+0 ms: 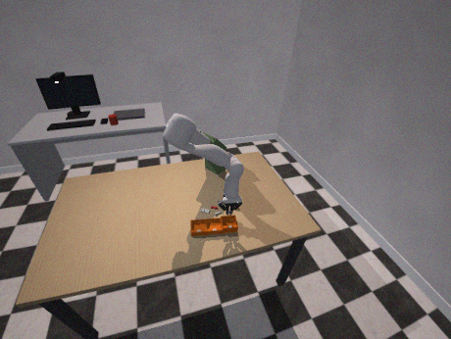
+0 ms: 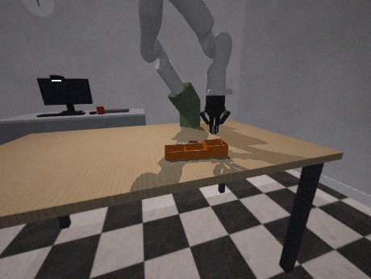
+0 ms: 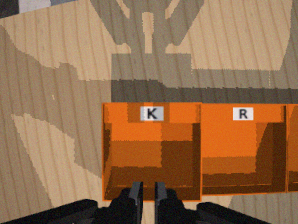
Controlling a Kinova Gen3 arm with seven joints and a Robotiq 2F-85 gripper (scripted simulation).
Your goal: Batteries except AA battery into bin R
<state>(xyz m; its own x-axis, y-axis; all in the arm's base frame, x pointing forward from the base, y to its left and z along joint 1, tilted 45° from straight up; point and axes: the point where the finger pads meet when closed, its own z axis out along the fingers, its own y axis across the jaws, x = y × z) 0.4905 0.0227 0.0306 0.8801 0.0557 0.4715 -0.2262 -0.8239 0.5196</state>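
My gripper is now 140 mm past the thin red battery, 40 mm to the left of it and 90 mm above it. The rest, counted from my hand: grey hex nut (80 mm behind, 40 mm to the left, 90 mm below); then orange bin row (10 mm ahead, 90 mm to the right, 70 mm below); then grey bolt (80 mm behind, 40 mm to the right, 90 mm below).
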